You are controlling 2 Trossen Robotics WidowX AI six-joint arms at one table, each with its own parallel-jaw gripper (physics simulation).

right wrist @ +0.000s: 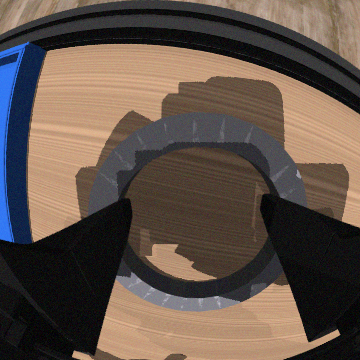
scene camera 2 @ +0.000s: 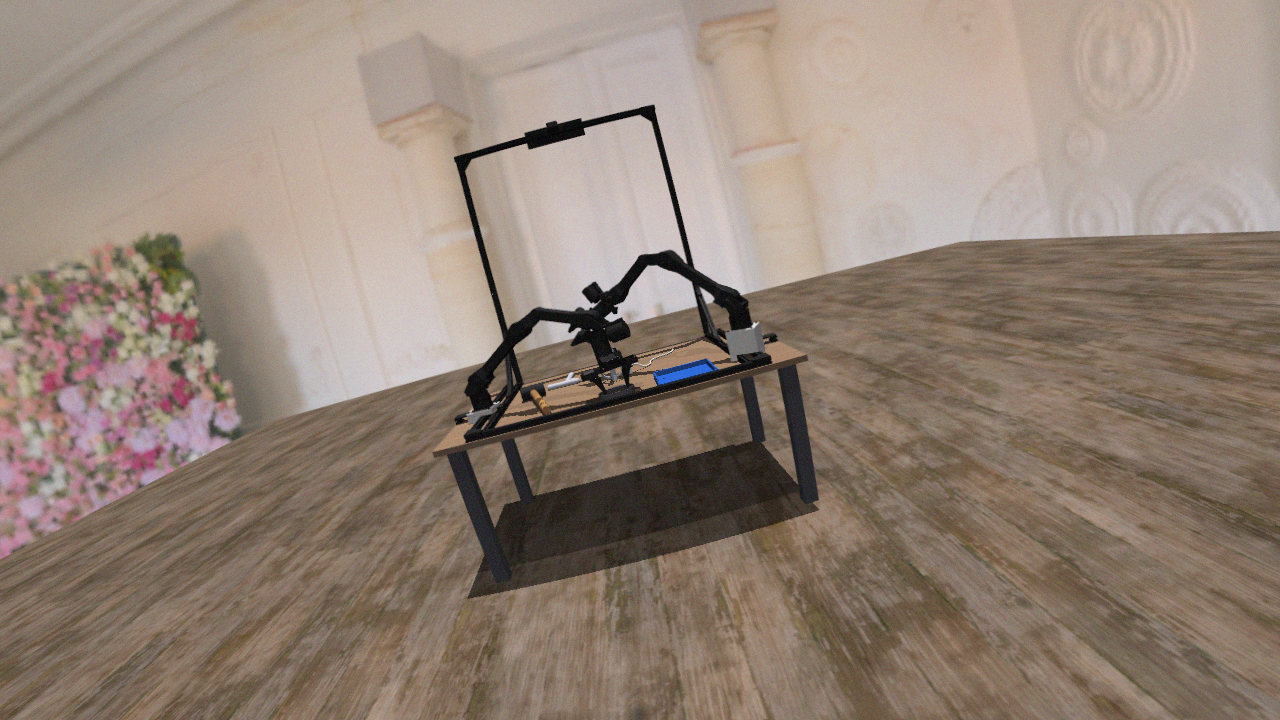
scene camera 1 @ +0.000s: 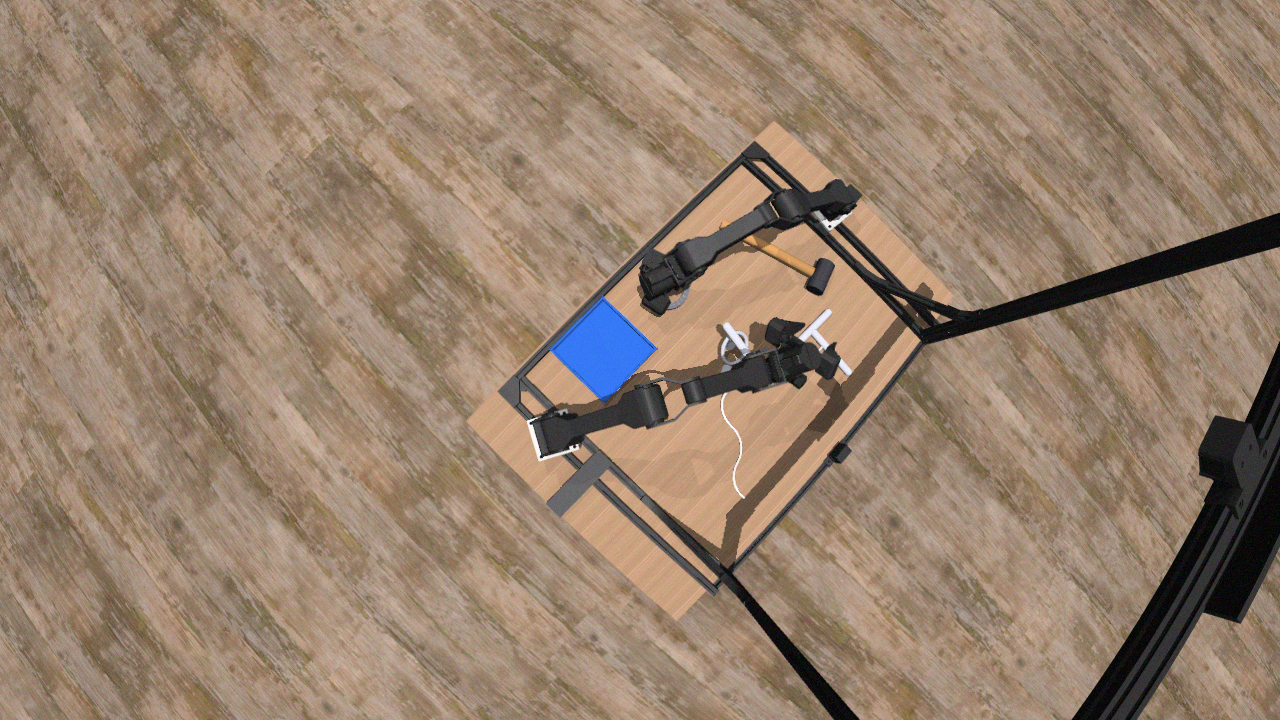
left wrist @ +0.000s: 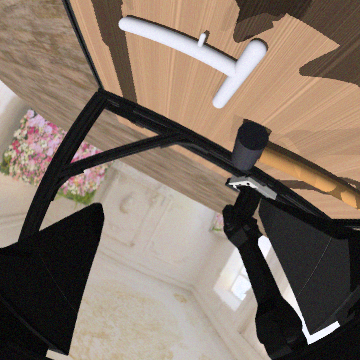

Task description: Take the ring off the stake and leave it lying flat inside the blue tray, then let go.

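Where they show: left gripper, fingertip midpoint: [scene camera 2: 569, 338] [scene camera 1: 820, 333] [left wrist: 183, 208]; right gripper, fingertip midpoint: [right wrist: 197, 204] [scene camera 2: 618, 392]; left arm's base, link origin: [scene camera 2: 742, 327] [scene camera 1: 552, 435]; right arm's base, link origin: [scene camera 2: 483, 407] [scene camera 1: 830, 207] [left wrist: 250, 191].
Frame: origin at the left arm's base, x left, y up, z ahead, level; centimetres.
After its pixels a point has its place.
Note:
A large grey ring [right wrist: 200, 126] @[z 34.4, x 31.8, y -8.0 cm] [scene camera 1: 682, 299] @[z 40.8, x 23.4, y -8.5 cm] sits between the fingers of my right gripper [right wrist: 197, 204] @[z 36.8, x 28.8, y -9.2 cm] [scene camera 1: 662, 289] @[z 36.8, x 28.8, y -9.2 cm] [scene camera 2: 612, 372] @[z 36.8, x 28.8, y -9.2 cm], which is shut on it. The ring hangs a little above the wooden table, casting a shadow, just beside the blue tray [scene camera 1: 602, 346] @[z 17.6, x 17.8, y -9.5 cm] [right wrist: 7, 143] @[z 24.8, x 23.7, y -8.2 cm] [scene camera 2: 683, 373] @[z 19.2, x 14.1, y -9.5 cm]. The tray holds nothing. A white upright stake [scene camera 1: 733, 335] @[z 48.0, x 9.7, y 0.6 cm] with a thin hoop at its foot stands mid-table. My left gripper [scene camera 1: 826, 360] [left wrist: 183, 208] @[z 66.6, x 3.4, y 7.5 cm] [scene camera 2: 595, 293] is open and empty, raised beyond the stake.
A hammer [scene camera 1: 780, 253] @[z 70.0, x 27.7, y -6.7 cm] [left wrist: 307, 171] @[z 70.3, x 25.9, y -7.8 cm] with a dark head [scene camera 1: 820, 275] @[z 78.2, x 18.7, y -5.3 cm] [left wrist: 249, 143] @[z 76.1, x 15.6, y -6.0 cm] lies at the back. A white T-shaped piece [scene camera 1: 826, 339] @[z 74.6, x 2.0, y -8.2 cm] [left wrist: 214, 58] @[z 72.7, x 2.8, y -8.4 cm] and a white cord [scene camera 1: 735, 443] @[z 43.7, x -15.9, y -9.7 cm] lie on the table. A black frame [scene camera 1: 680, 229] @[z 45.8, x 43.2, y -8.8 cm] runs around the work area.

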